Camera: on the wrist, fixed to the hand. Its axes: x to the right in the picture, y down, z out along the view.
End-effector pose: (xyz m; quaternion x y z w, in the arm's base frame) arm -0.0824 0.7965 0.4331 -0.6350 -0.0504 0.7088 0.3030
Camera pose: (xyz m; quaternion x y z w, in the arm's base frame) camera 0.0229 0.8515 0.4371 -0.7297 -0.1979 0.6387 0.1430
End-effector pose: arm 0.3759 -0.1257 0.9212 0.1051 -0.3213 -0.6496 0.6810
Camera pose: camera 0.3513 -0.1805 0.8187 -0.0233 -0.1168 -0.6979 0.7063
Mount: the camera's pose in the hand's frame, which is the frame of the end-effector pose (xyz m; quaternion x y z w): 0.0226 -0.0849 -0.0800 -0.2384 0.0589 0.0033 0.9694
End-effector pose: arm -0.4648 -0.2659 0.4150 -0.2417 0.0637 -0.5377 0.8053
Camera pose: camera -0.5554 -0.3377 0.3874 -0.3944 0.2381 -0.5176 0.7210
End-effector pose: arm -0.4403 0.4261 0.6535 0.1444 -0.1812 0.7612 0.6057
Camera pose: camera -0.3627 0.4988 0.6006 -0.0498 -0.3219 0.7052 0.6297
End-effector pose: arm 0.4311 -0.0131 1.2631 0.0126 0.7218 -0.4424 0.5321
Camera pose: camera 0.3192 -0.0228 1.3020 -0.0862 0.8365 -0.2543 0.4778
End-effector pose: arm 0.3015 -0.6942 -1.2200 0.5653 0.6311 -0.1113 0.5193
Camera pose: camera 0.1928 -0.6510 -1.2407 0.4328 0.6671 0.0776 0.6014
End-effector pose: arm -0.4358 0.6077 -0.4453 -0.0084 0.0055 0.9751 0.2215
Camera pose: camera -0.4184 0.6929 -0.5263 -0.1184 -0.2141 0.9468 0.2092
